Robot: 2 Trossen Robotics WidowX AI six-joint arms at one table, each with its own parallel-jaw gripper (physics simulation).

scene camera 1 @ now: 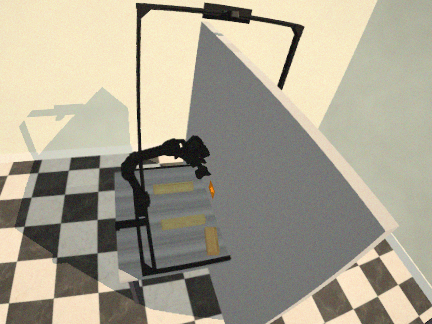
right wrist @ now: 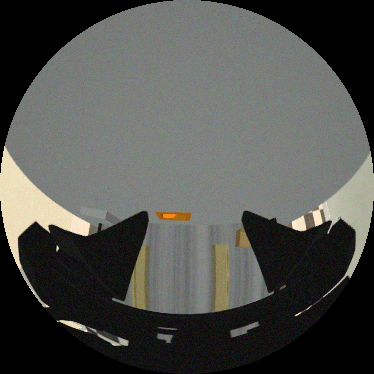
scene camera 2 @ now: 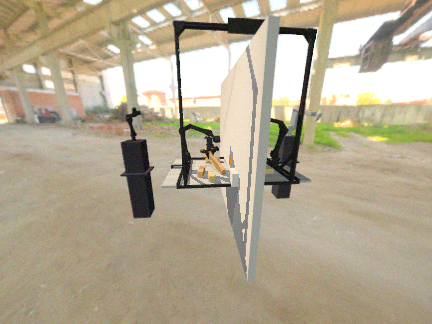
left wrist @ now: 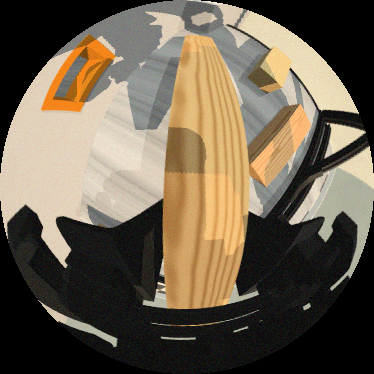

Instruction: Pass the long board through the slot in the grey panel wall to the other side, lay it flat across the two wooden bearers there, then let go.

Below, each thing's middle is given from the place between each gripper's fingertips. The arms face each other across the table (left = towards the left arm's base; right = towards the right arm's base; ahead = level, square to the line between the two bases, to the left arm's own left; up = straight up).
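Labels:
My right gripper is 230 mm above the orange-framed slot (left wrist: pixel 98 56), 100 mm to the right of it and 40 mm past it. My left hand is 210 mm to the left of the slot and 50 mm past it.

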